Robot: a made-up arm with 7 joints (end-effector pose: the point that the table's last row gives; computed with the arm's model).
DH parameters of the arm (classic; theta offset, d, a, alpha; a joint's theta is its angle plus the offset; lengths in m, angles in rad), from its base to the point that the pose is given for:
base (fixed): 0 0 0 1.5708
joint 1: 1.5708 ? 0 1.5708
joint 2: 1.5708 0 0 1.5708
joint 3: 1.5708 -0.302 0 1.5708
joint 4: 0 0 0 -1.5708
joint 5: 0 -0.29 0 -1.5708
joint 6: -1.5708 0 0 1.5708
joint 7: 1.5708 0 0 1.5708
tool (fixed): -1.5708 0 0 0
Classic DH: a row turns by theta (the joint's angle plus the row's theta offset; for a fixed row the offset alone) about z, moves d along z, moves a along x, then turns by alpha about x.
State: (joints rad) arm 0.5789 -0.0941 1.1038 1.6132 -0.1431 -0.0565 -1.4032
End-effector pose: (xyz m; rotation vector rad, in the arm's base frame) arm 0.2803 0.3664 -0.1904 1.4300 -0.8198 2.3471
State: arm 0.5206 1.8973 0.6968 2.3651 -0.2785 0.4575 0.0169
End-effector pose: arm 0.0586 0.1843 0.2112 -2.2466 1.5350 0.8362
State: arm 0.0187 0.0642 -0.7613 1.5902 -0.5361 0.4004 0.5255
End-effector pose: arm 0.2156 -0.0446 -0.3046 -0.3305 -0.9934 -1.3160
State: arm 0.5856 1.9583 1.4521 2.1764 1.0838 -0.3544 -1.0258
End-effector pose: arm -0.1262 0.1733 0.2414 -0.0260 2.0735 0.0736
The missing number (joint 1, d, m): -0.136
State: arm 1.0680 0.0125 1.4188 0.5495 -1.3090 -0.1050 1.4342
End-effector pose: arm 0.4907 0.2926 -0.2437 -0.7549 -1.2121 -0.5520
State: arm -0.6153 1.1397 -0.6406 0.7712 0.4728 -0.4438 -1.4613
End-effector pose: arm -0.0540 0.5488 -0.3572 1.7071 -0.8493 -0.4168
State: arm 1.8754 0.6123 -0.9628 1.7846 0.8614 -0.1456 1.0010
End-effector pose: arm 0.2667 0.0839 0.2535 0.3999 1.8235 2.4624
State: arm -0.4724 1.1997 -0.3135 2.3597 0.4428 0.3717 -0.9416
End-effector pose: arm 0.1305 0.2028 -0.1718 0.5830 -1.3544 -0.4549
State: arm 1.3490 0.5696 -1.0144 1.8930 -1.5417 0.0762 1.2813
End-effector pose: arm 0.3275 0.0526 0.0751 1.9953 -0.5265 -1.8258
